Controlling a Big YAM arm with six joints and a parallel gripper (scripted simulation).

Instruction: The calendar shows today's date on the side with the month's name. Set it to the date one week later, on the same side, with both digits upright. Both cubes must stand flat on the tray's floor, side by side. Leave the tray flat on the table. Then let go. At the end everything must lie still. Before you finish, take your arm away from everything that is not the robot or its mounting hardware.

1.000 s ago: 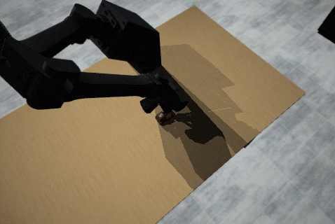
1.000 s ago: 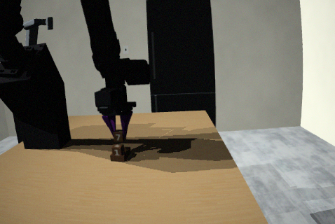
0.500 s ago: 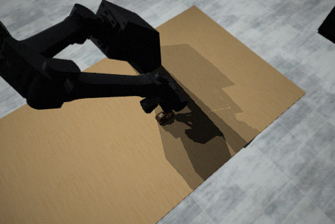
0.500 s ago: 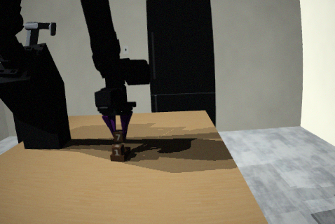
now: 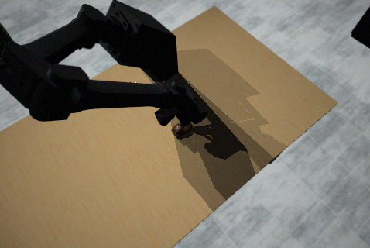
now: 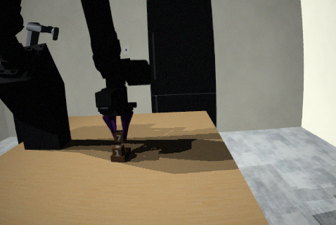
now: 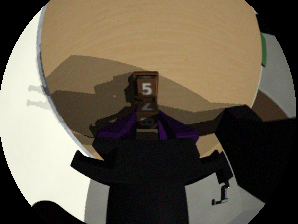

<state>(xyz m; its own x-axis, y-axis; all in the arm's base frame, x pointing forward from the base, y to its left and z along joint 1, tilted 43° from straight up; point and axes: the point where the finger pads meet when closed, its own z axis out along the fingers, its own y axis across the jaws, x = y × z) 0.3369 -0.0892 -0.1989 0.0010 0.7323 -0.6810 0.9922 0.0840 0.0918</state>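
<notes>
The brown tray lies 5 cm below my hand and 2 cm to the right of it.
</notes>
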